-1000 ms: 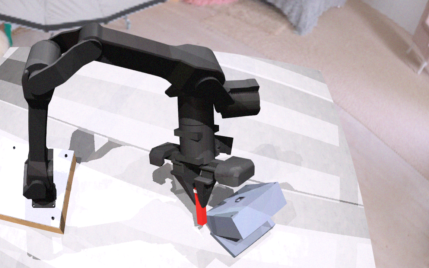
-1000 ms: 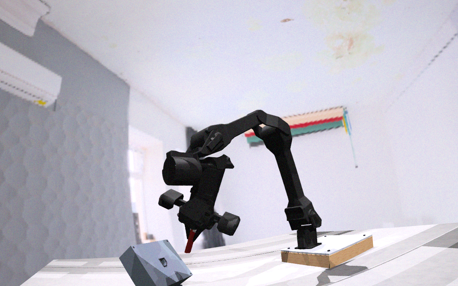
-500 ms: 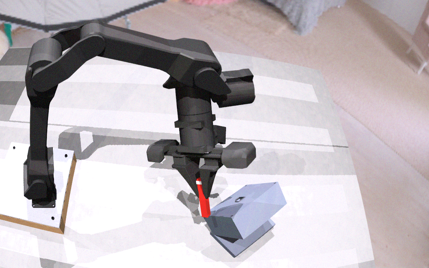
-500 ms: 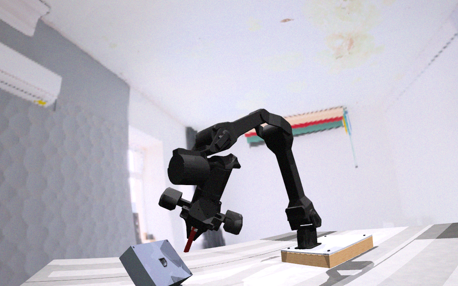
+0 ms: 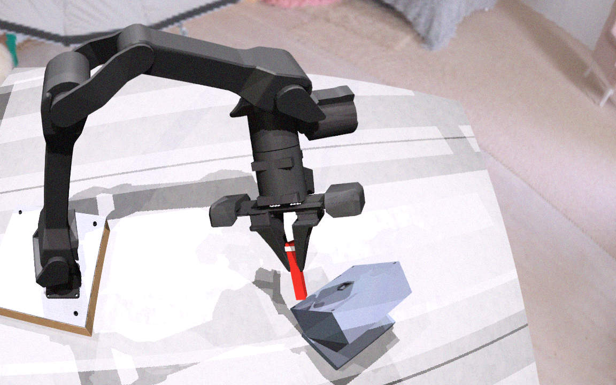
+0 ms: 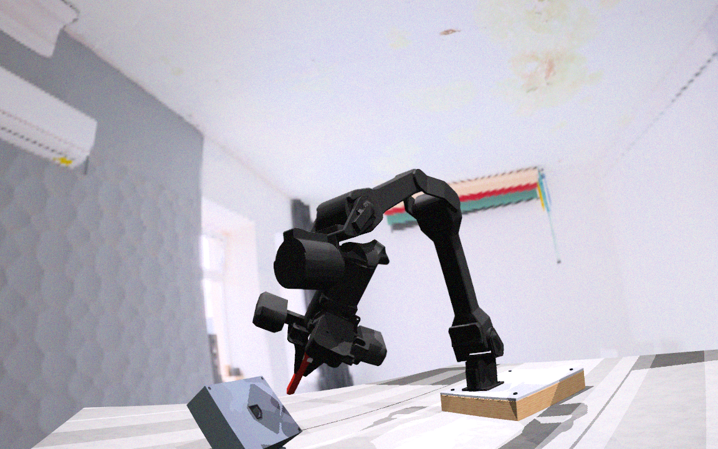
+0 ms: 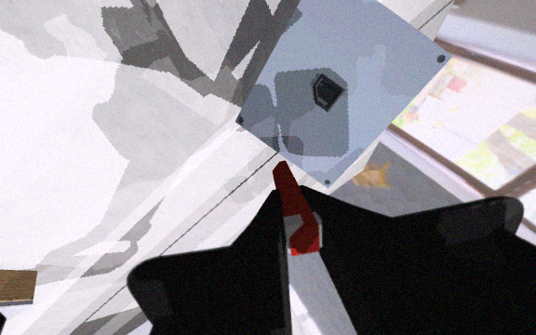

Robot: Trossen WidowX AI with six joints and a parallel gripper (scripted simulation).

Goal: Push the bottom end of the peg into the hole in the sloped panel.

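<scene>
Right now my gripper tip is 8 cm short of the grey-blue sloped panel, 3 cm to the left of it and 6 cm above it. From my gripper tip the other things lie so: red peg 1 cm to the left, 1 cm above.
</scene>
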